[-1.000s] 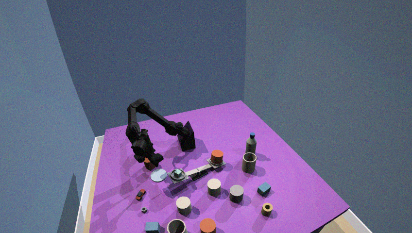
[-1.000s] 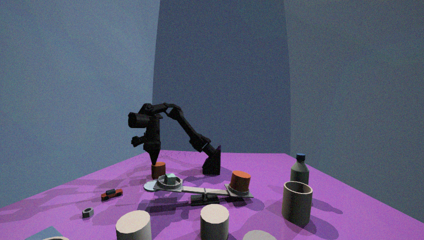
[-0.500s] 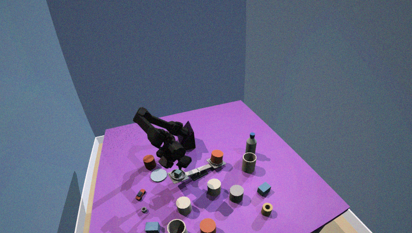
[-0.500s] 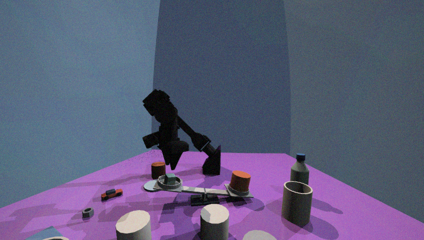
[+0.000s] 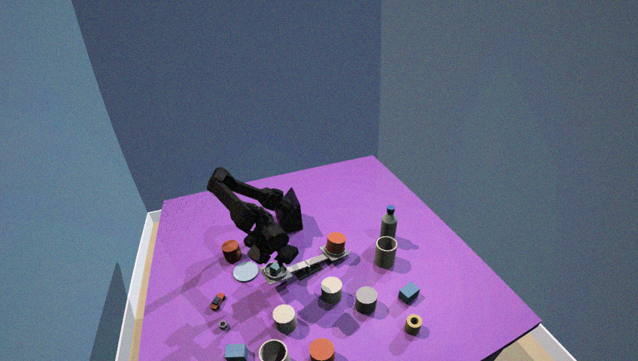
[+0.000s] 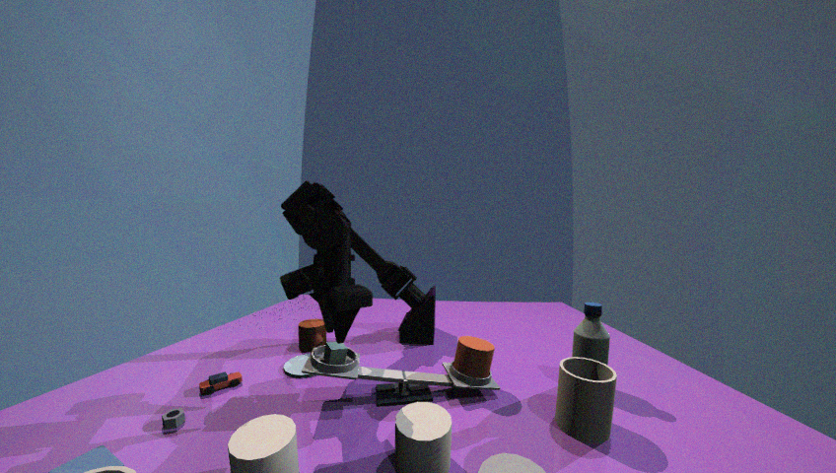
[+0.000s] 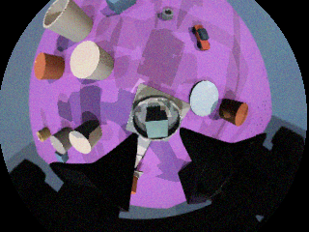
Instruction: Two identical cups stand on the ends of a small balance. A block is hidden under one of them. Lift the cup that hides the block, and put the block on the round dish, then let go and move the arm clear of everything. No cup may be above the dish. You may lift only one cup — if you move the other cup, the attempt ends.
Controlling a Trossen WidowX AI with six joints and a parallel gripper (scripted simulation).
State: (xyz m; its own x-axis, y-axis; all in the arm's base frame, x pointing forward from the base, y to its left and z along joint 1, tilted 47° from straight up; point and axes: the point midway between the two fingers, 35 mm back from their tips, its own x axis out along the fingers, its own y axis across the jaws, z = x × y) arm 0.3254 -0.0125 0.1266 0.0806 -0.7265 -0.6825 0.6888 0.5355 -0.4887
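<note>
Right now my gripper tip is 30 mm above the teal block. The rest, counted from my gripper tip: nut 140 mm ahead, 210 mm to the right, 110 mm below; pale round dish 90 mm behind, 120 mm to the right, 110 mm below; toy car 30 mm ahead, 230 mm to the right, 100 mm below.
</note>
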